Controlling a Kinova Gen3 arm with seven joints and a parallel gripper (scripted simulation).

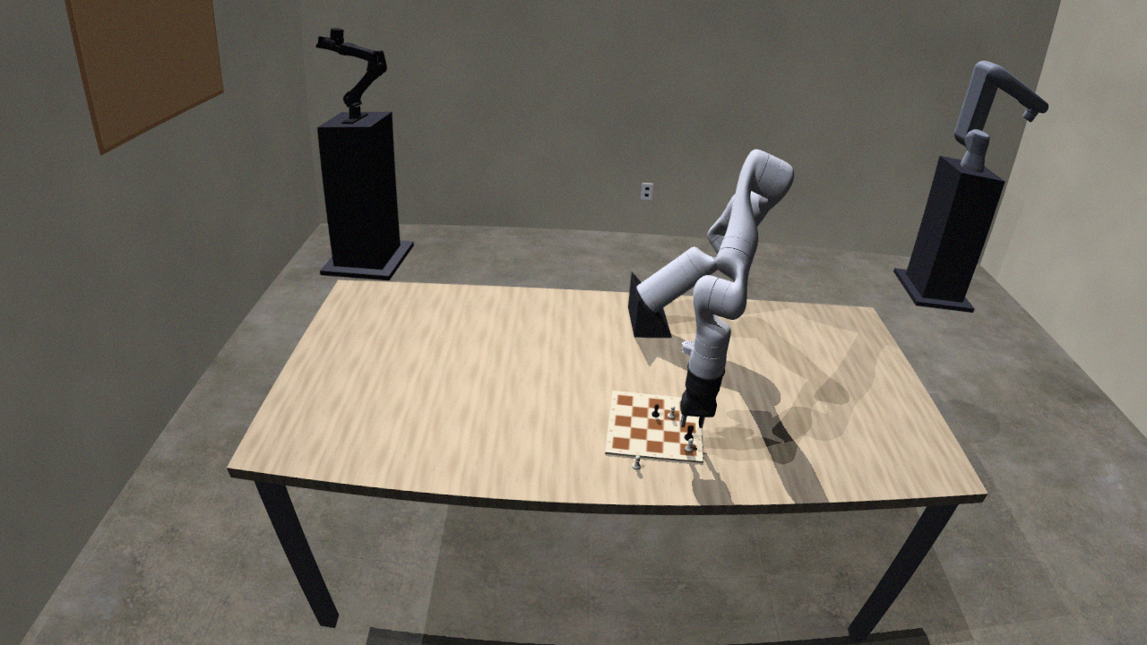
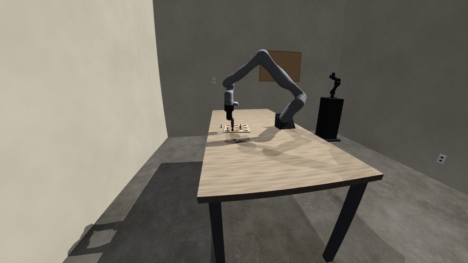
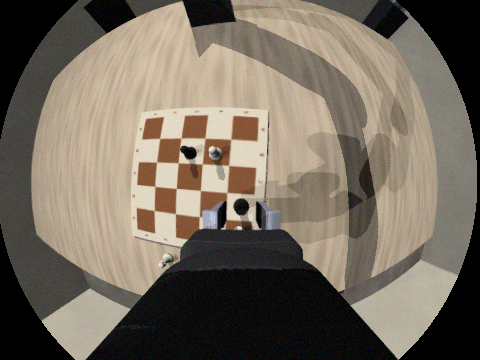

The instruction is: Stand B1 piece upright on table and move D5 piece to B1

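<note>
The chessboard lies 80 mm to the right of my hand, 60 mm below it and 40 mm behind it.
</note>
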